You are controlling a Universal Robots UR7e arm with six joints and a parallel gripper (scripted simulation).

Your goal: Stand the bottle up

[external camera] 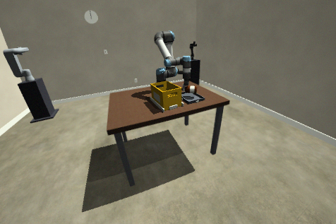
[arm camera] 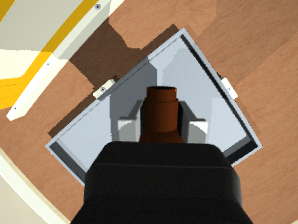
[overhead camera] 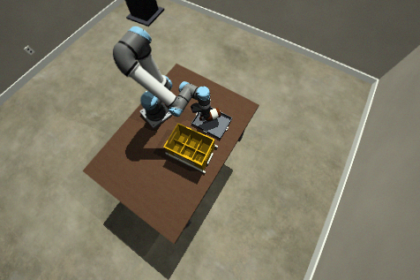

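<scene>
Right now the brown bottle is 4 cm to the left of my hand, 3 cm ahead of it and 1 cm below it. The rest, counted from my hand: yellow crate 23 cm to the right, 3 cm ahead, 1 cm below; tray 8 cm below, 5 cm ahead, 4 cm to the left.
</scene>
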